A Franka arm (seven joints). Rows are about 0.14 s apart.
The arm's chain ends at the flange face. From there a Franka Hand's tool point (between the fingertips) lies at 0.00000 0.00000 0.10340 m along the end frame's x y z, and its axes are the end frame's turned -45 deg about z.
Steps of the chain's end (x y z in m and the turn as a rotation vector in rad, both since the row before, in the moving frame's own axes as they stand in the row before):
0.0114 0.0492 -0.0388 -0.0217 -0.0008 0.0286
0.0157 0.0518 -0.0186 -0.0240 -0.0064 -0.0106
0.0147 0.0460 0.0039 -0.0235 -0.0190 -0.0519
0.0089 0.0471 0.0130 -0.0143 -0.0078 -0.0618
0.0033 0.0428 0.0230 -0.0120 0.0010 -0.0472
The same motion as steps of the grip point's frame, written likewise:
-0.0284 0.0444 -0.0388 -0.0148 -0.0159 0.0286
-0.0277 0.0490 -0.0186 -0.0124 -0.0215 -0.0106
-0.0252 0.0433 0.0039 -0.0032 -0.0301 -0.0519
-0.0286 0.0401 0.0130 -0.0046 -0.0156 -0.0618
-0.0287 0.0336 0.0230 -0.0092 -0.0078 -0.0472

